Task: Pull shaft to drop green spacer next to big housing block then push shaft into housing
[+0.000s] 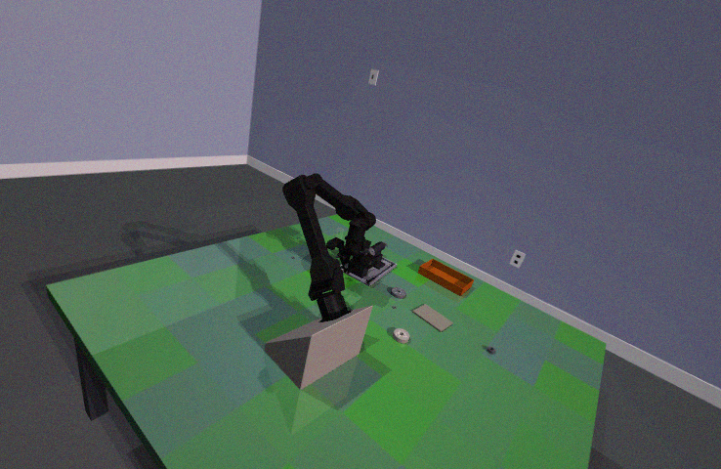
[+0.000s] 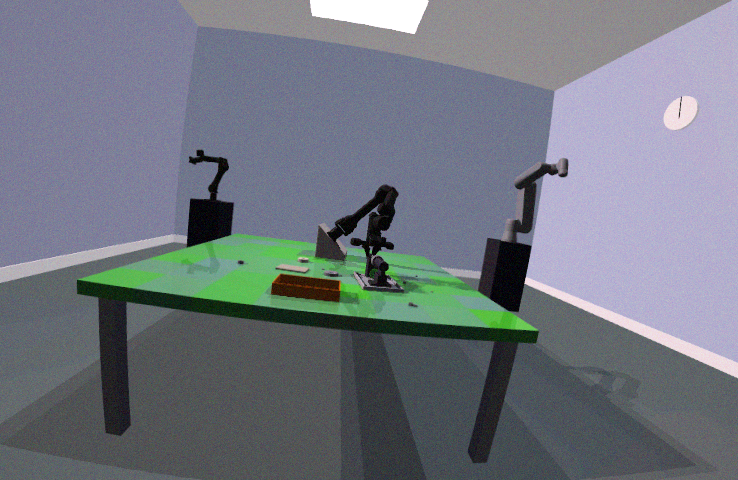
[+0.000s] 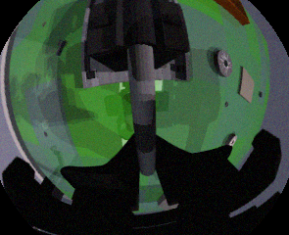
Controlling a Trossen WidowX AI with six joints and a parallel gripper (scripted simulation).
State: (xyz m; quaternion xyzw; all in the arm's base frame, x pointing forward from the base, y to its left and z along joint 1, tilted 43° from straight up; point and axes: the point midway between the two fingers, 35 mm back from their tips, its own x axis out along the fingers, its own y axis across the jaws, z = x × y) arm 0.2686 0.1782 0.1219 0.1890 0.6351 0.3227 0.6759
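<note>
Right now my gripper tip is 130 mm short of the thin green spacer, 30 mm to the right of it and 20 mm above it. Round my gripper tip: white ring 310 mm to the right, 50 mm behind, 40 mm below; grey washer 150 mm to the right, 140 mm ahead, 40 mm below; flat grey plate 310 mm to the right, 130 mm ahead, 40 mm below.
</note>
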